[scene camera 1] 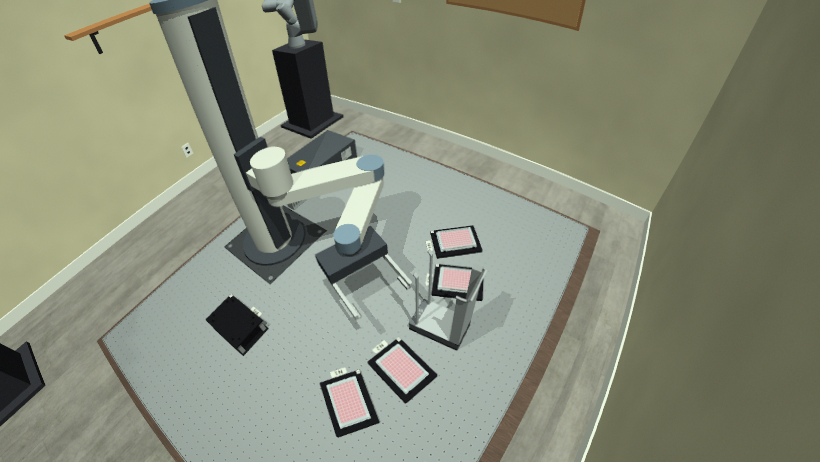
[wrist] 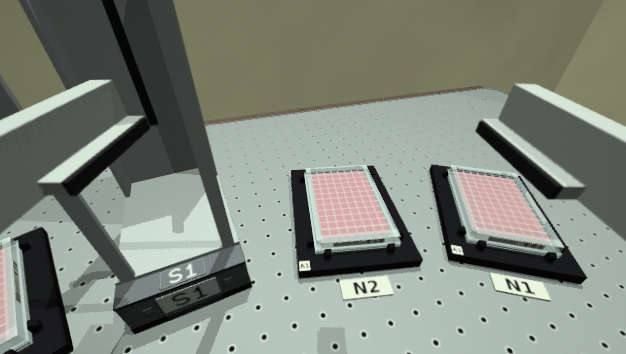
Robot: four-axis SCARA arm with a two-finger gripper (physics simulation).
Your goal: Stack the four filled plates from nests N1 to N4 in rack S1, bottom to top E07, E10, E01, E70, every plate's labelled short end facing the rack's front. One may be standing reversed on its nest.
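Pixels of known places: gripper, fingertip midpoint: [scene camera 1: 384, 301] [wrist: 313, 105]; arm's base at its link origin: [scene camera 1: 274, 241].
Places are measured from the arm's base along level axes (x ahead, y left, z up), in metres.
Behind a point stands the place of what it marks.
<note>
My gripper [scene camera 1: 381, 299] {x 0.590, y -0.053, z 0.196 m} [wrist: 313, 105] {x 0.590, y -0.053, z 0.196 m} is open and empty, its two fingers wide apart above the table, left of rack S1 in the scene view. Rack S1 [scene camera 1: 462, 321] {x 0.786, y 0.005, z 0.197 m} [wrist: 231, 256] {x 0.642, y 0.000, z 0.052 m} stands upright with no plate visible inside. A pink-filled plate [scene camera 1: 348, 401] {x 0.631, y -0.296, z 0.036 m} [wrist: 502, 205] {x 0.620, y -0.294, z 0.038 m} sits on nest N1 and another plate [scene camera 1: 402, 367] {x 0.693, y -0.131, z 0.038 m} [wrist: 350, 202] {x 0.681, y -0.132, z 0.039 m} on nest N2; both show a dark-marked strip on the short end near the nest label, too small to read. A third plate [scene camera 1: 453, 278] {x 0.658, y 0.206, z 0.039 m} sits behind the rack, partly hidden, and a fourth plate [scene camera 1: 456, 238] {x 0.583, y 0.360, z 0.039 m} beyond it. Their nest labels are unreadable.
A black block-like fixture [scene camera 1: 236, 321] {x 0.208, y -0.329, z 0.073 m} with a small label stands on the perforated table [scene camera 1: 286, 367] {x 0.412, y -0.327, z 0.013 m}, left of the gripper. The arm's column [scene camera 1: 209, 114] {x 0.046, y -0.059, z 0.597 m} rises at the back left. A dark grey box [scene camera 1: 329, 150] {x -0.076, y 0.429, z 0.128 m} stands behind it. The rack's tall posts stand near the fingers.
</note>
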